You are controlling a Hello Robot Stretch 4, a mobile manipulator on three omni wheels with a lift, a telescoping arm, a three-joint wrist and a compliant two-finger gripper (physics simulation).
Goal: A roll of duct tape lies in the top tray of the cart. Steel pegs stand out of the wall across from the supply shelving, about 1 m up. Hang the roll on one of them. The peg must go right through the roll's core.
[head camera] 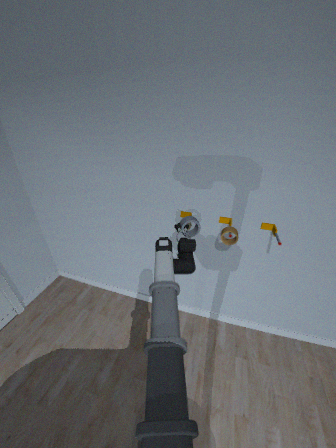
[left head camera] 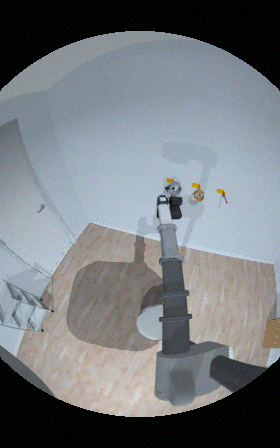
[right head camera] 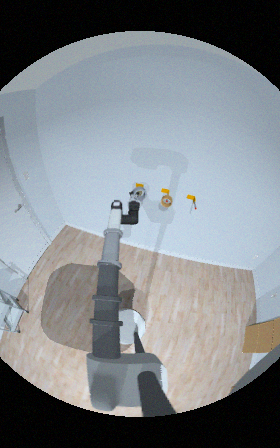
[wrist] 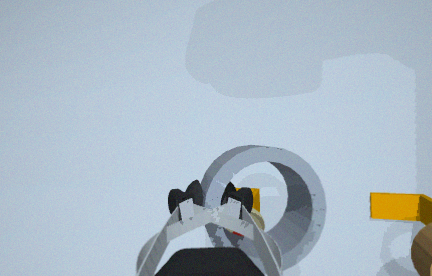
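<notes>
A grey duct tape roll is upright near the wall, its core facing me. My gripper is shut on its left wall. The left peg's yellow bracket shows behind the roll. Its beige body and red tip show within the core outline in the wrist view, partly behind the right finger. I cannot tell how far the peg reaches through. The middle peg bears a tan roll. The right peg is bare.
The wall's foot runs below the pegs. A door is at the left, with a metal rack beside it in the left head view. A white cylinder stands on the floor near the arm. A brown box is at the right.
</notes>
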